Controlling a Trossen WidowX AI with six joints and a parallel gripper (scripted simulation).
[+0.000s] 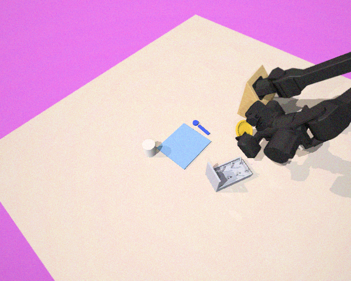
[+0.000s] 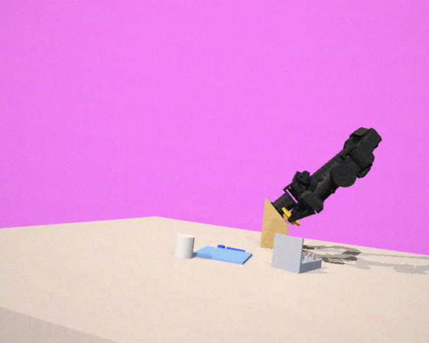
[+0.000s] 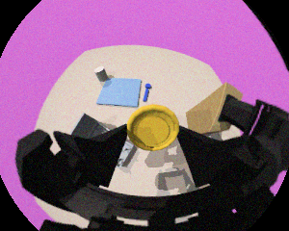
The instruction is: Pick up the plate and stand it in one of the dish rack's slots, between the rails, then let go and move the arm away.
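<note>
My gripper tip is now 100 mm short of the grey dish rack, 30 mm to the right of it and 90 mm above it. Round my gripper tip: light blue mat (100 mm ahead, 160 mm to the right, 110 mm below); blue spoon (160 mm to the right, 110 mm below); yellow plate (10 mm above).
</note>
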